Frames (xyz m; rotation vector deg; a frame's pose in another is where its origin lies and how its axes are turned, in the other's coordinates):
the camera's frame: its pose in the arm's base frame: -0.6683 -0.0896 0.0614 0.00 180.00 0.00
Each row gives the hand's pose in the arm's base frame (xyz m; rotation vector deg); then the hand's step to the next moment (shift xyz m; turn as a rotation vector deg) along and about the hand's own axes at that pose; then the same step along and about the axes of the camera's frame.
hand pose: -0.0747 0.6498 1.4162 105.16 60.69 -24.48
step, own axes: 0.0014 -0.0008 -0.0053 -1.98 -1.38 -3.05
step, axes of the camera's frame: 0.0006 0.0054 -0.0013 2.68 1.91 -2.07
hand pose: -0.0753 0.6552 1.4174 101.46 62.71 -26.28
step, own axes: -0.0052 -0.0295 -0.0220 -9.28 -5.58 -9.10
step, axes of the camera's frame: 0.0309 0.0205 0.0019 11.00 4.28 -7.79
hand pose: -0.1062 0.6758 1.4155 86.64 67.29 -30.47
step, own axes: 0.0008 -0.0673 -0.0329 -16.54 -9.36 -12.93
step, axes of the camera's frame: 0.0670 0.0247 0.0226 18.26 4.67 -13.16
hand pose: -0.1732 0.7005 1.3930 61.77 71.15 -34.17
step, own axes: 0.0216 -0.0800 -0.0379 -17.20 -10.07 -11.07
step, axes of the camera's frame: 0.0793 0.0044 0.0446 18.20 2.59 -13.48
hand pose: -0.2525 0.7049 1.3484 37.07 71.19 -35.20
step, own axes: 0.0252 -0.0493 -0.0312 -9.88 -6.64 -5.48
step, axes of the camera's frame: 0.0509 -0.0121 0.0361 10.51 0.27 -7.83
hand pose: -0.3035 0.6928 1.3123 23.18 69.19 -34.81
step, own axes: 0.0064 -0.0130 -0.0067 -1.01 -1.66 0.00
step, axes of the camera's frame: 0.0117 -0.0075 0.0078 1.28 -1.07 -1.00
